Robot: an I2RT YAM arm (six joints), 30 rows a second.
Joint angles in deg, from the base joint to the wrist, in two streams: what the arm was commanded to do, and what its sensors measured. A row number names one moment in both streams.
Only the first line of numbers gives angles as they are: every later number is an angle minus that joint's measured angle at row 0.
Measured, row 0:
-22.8, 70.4, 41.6, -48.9, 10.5, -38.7
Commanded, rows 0 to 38:
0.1, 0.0, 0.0, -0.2, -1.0, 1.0
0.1, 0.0, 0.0, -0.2, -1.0, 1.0
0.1, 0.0, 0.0, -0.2, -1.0, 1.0
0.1, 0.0, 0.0, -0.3, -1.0, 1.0
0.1, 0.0, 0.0, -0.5, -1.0, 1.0
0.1, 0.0, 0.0, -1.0, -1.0, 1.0
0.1, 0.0, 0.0, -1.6, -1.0, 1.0
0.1, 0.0, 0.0, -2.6, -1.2, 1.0
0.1, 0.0, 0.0, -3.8, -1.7, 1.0
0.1, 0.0, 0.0, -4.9, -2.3, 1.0
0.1, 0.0, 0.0, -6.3, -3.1, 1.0
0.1, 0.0, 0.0, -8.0, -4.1, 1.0
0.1, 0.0, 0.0, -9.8, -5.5, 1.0
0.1, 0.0, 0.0, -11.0, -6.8, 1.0
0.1, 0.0, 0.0, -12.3, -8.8, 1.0
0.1, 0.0, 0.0, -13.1, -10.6, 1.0
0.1, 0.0, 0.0, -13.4, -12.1, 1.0
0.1, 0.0, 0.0, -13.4, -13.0, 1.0
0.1, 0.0, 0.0, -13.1, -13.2, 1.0
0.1, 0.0, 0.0, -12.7, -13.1, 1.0
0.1, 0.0, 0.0, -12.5, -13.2, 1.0
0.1, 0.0, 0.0, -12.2, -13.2, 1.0
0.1, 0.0, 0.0, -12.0, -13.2, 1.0
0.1, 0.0, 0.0, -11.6, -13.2, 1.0
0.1, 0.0, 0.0, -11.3, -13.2, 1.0
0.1, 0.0, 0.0, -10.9, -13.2, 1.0
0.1, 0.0, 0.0, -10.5, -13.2, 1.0
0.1, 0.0, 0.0, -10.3, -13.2, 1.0
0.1, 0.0, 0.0, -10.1, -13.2, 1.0
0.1, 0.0, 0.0, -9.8, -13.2, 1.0
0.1, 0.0, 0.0, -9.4, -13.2, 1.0
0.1, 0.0, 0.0, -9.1, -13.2, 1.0
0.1, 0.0, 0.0, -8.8, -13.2, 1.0
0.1, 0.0, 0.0, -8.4, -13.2, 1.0
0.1, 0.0, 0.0, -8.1, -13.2, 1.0
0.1, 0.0, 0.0, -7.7, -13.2, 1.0
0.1, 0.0, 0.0, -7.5, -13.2, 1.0
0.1, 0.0, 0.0, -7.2, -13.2, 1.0
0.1, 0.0, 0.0, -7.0, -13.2, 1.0
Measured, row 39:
0.0, 0.0, 0.0, -7.3, -12.1, 0.2
